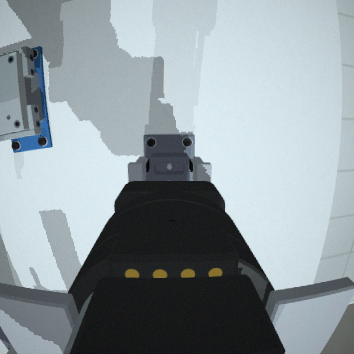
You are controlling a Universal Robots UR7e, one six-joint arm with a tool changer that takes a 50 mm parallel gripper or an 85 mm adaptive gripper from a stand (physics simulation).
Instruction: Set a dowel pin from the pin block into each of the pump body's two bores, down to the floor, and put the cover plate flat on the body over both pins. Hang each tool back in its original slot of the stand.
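Places are measured from the arm's base along level axes (x left, y back, z up), in centimetres.
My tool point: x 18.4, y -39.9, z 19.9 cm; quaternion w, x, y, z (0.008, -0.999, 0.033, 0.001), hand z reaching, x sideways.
Observation:
Ahead of a thing's pixels: the offset from my tool point to its top centre. "pt": to the spot under its first point.
A dark grey block @[pt dx +0.3, dy +4.3, dz -22.0 cm] (169, 144), perhaps the pin block, lies just beyond the tool, with two dark screw heads at its far edge. A small light round spot @[pt dx +0.2, dy +2.4, dz -18.6 cm] (169, 166) shows on its raised middle; whether this is a pin end I cannot tell. My gripper (169, 172) is open, its light grey fingers apart at the left and right sides of the block. Nothing shows held between them. At the left edge, a light grey metal body @[pt dx -15.3, dy +11.2, dz -16.5 cm] (10, 95) with small holes sits on a blue base, partly cut off by the frame; it may be the pump body. Its bores and the cover plate cannot be made out.
The blue base @[pt dx -14.6, dy +8.3, dz -22.2 cm] (47, 122) has dark screws at its corners. The black tool body @[pt dx +0.3, dy +4.6, dz -0.9 cm] (172, 235) hides the lower middle. Two grey angled panels (37, 312) (312, 315) stand at the lower left and lower right. Shadows fall across the pale surface. A tiled floor (347, 145) shows at the right.

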